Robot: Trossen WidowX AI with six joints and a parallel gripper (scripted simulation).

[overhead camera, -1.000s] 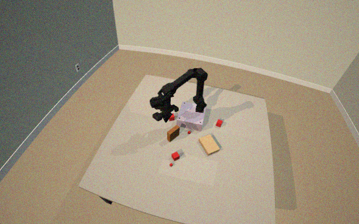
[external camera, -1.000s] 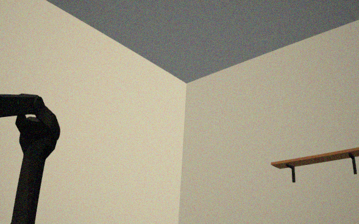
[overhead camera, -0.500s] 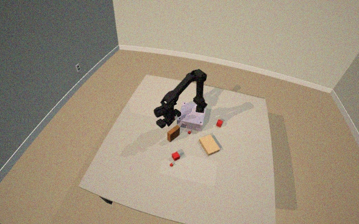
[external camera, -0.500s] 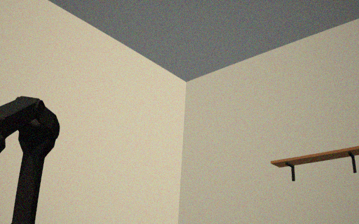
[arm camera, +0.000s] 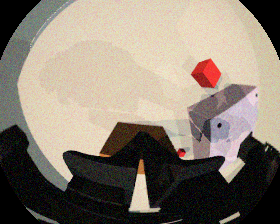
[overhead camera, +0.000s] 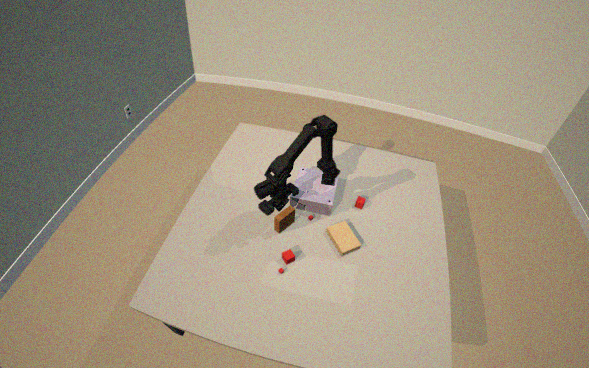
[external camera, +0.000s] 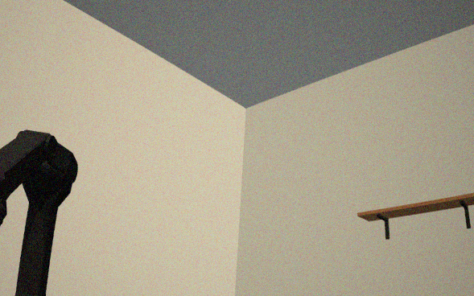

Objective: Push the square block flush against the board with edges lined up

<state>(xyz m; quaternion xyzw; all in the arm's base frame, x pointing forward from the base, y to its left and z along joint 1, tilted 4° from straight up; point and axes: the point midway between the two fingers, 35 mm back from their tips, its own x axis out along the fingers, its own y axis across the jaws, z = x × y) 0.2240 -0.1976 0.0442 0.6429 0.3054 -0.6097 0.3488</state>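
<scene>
Now: the orange-brown square block 30 mm to the left of my gripper tip, 30 mm below it and 20 mm ahead of it. Also, from my gripper tip: tan board (300 mm to the left, 60 mm below, 50 mm ahead).
</scene>
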